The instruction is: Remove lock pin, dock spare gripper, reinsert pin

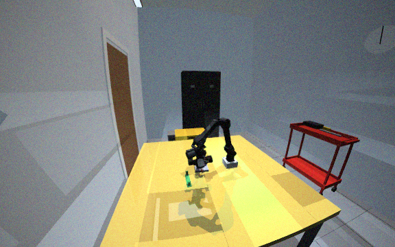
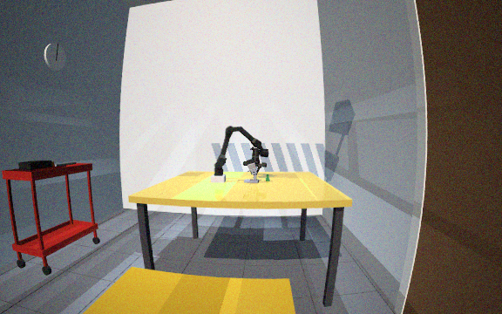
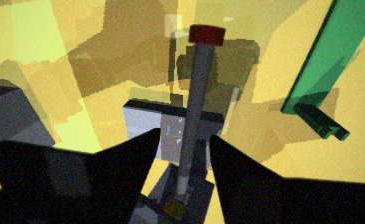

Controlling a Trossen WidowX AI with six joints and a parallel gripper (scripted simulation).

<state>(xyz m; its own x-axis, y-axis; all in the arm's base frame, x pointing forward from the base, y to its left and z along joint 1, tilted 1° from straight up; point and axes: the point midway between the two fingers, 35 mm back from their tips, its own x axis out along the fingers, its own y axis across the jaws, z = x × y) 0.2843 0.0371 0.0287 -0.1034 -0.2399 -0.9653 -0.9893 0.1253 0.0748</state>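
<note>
The mount lies 1 cm behind my gripper tip and 4 cm to the right of it. From my gripper tip the other things lie so: green bracket: 12 cm ahead, 7 cm to the left, 3 cm below; then spare gripper: 2 cm behind, 4 cm to the right, 7 cm above.
</note>
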